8 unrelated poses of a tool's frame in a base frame.
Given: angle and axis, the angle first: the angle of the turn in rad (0 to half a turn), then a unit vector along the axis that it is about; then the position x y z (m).
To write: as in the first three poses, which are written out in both.
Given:
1: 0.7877, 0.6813, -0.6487, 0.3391, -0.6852, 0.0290, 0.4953
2: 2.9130, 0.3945, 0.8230, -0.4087, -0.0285, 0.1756, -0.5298
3: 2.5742, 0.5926, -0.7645, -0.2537, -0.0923, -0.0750, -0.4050
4: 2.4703, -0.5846, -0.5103, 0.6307, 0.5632, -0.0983, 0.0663
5: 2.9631, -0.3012, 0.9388, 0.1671, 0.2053, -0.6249, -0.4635
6: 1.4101, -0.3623, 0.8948, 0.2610, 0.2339, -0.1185, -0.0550
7: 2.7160, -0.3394, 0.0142, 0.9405, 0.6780, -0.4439, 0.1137
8: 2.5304, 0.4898, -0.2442, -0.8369, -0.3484, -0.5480, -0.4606
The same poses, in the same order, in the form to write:
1: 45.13, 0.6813, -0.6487, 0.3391, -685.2, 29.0, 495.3
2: 166.90, 0.3945, 0.8230, -0.4087, -28.5, 175.6, -529.8
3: 147.49, 0.5926, -0.7645, -0.2537, -92.3, -75.0, -405.0
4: 141.54, -0.5846, -0.5103, 0.6307, 563.2, -98.3, 66.3
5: 169.77, -0.3012, 0.9388, 0.1671, 205.3, -624.9, -463.5
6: 80.79, -0.3623, 0.8948, 0.2610, 233.9, -118.5, -55.0
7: 155.62, -0.3394, 0.0142, 0.9405, 678.0, -443.9, 113.7
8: 144.98, 0.4898, -0.2442, -0.8369, -348.4, -548.0, -460.6
